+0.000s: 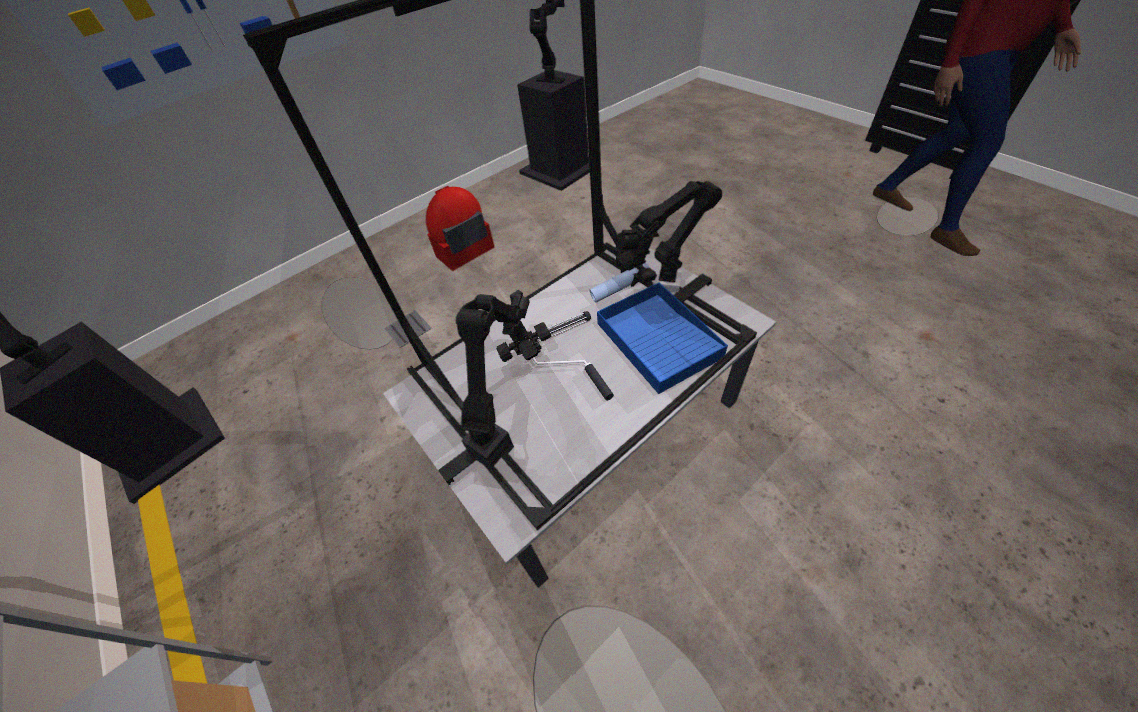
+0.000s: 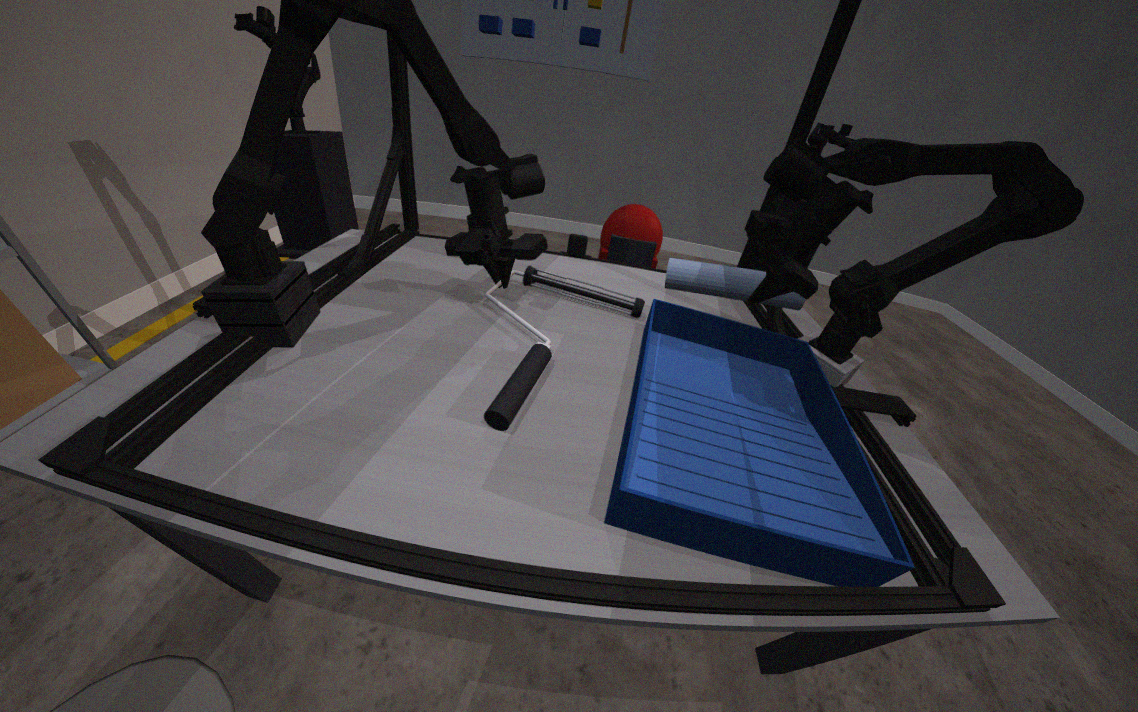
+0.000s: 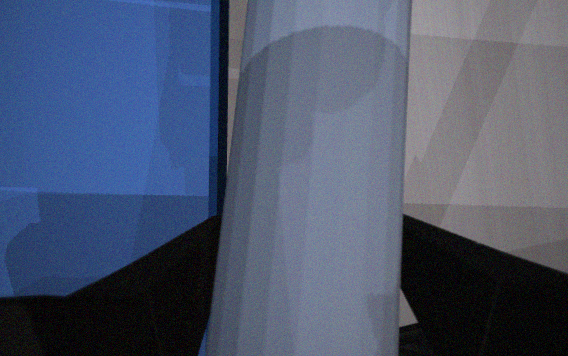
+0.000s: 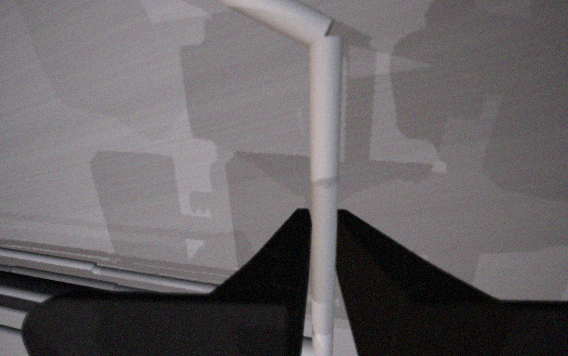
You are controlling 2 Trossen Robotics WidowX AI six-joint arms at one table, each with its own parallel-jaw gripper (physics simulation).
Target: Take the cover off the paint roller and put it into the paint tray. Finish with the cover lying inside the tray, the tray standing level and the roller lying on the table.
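Seen in the pictures: left gripper, fingertip midpoint: (image 1: 626, 281) (image 2: 746, 293) (image 3: 302, 224); right gripper, fingertip midpoint: (image 2: 502, 287) (image 4: 320, 221); left arm's base, origin of the base link: (image 1: 667, 276) (image 2: 830, 349); right arm's base, origin of the base link: (image 1: 484, 436) (image 2: 255, 274).
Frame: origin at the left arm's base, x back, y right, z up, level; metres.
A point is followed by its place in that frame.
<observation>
The pale blue roller cover (image 1: 613, 286) {x -0.171, y 0.179, z 0.073 m} (image 2: 713, 277) {x -0.174, y 0.177, z 0.068 m} (image 3: 318, 198) {x -0.125, y 0.148, z 0.090 m} is off the roller and is held just beyond the far edge of the blue paint tray (image 1: 665, 339) {x -0.296, y -0.030, z -0.033 m} (image 2: 736, 452) {x -0.345, y -0.051, z -0.023 m} (image 3: 155, 123) {x -0.205, y 0.118, z -0.051 m}. My left gripper (image 1: 641, 276) {x -0.112, y 0.141, z 0.050 m} (image 2: 781, 286) is shut on the cover's end. The paint roller (image 1: 566, 349) (image 2: 545, 332) {x -0.444, y 0.240, z -0.031 m} lies on the table with its bare cage (image 1: 569, 324) {x -0.296, y 0.320, z -0.022 m} (image 2: 583, 290) {x -0.313, y 0.339, z -0.023 m} and black handle (image 1: 599, 382) {x -0.529, y 0.157, z -0.023 m} (image 2: 518, 386) {x -0.529, y 0.144, z -0.023 m}. My right gripper (image 1: 528, 345) {x -0.439, y 0.426, z -0.043 m} (image 2: 496, 269) {x -0.439, y 0.426, z -0.043 m} is shut on the roller's white wire (image 4: 324, 148) {x -0.465, y 0.407, z -0.028 m}.
The tray stands level on the right part of the grey table (image 1: 552, 431) {x -0.720, y 0.267, z -0.055 m} (image 2: 354, 424) {x -0.719, y 0.184, z -0.055 m}. Black frame rails (image 1: 644, 431) {x -0.673, y -0.013, z -0.035 m} (image 2: 552, 582) {x -0.590, y -0.064, z -0.041 m} run round the table's edges. A red welding mask (image 1: 456, 226) (image 2: 631, 233) is behind the table.
</observation>
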